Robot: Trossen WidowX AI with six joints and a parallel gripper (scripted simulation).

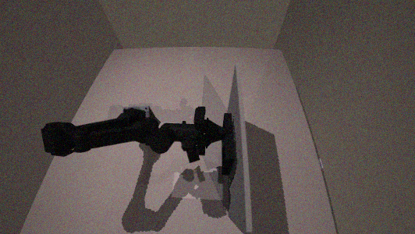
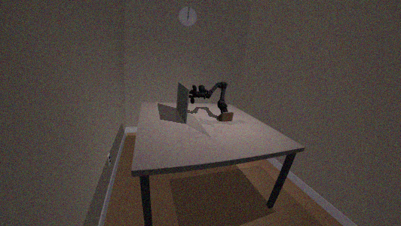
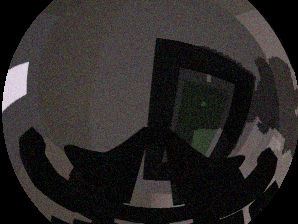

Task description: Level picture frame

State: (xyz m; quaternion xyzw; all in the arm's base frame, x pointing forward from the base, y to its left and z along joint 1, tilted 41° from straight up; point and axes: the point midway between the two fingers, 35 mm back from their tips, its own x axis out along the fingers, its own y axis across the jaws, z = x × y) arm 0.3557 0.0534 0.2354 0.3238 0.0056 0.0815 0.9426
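My gripper tip is 1 cm short of the picture frame, 1 cm to the left of it and 5 cm above it. The rest, counted from my gripper tip: wall panel: 2 cm ahead, 1 cm to the right, 7 cm below.
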